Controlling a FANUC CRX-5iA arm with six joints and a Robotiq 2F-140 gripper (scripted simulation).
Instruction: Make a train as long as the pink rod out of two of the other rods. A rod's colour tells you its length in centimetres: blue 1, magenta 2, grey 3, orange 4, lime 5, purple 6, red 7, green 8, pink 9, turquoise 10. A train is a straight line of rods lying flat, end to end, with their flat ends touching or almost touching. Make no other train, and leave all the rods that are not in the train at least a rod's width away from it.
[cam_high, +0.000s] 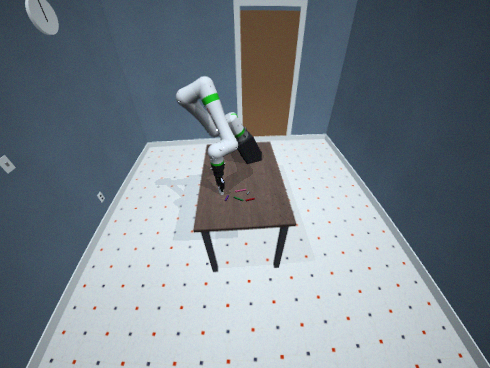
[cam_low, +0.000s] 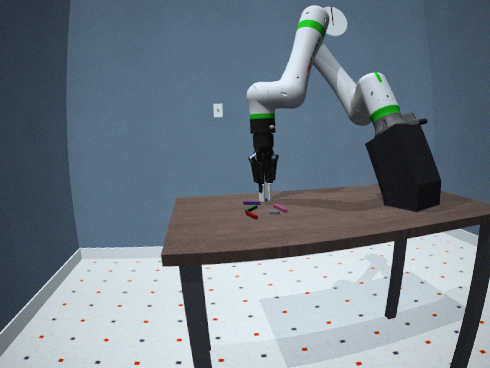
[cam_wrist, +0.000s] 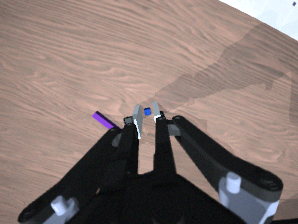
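The small blue rod is 30 mm below my hand. Also, from my hand: green rod: 70 mm ahead, 140 mm to the left, 30 mm below; then purple rod: 60 mm ahead, 50 mm to the left, 30 mm below; then pink rod: 30 mm behind, 160 mm to the left, 30 mm below.
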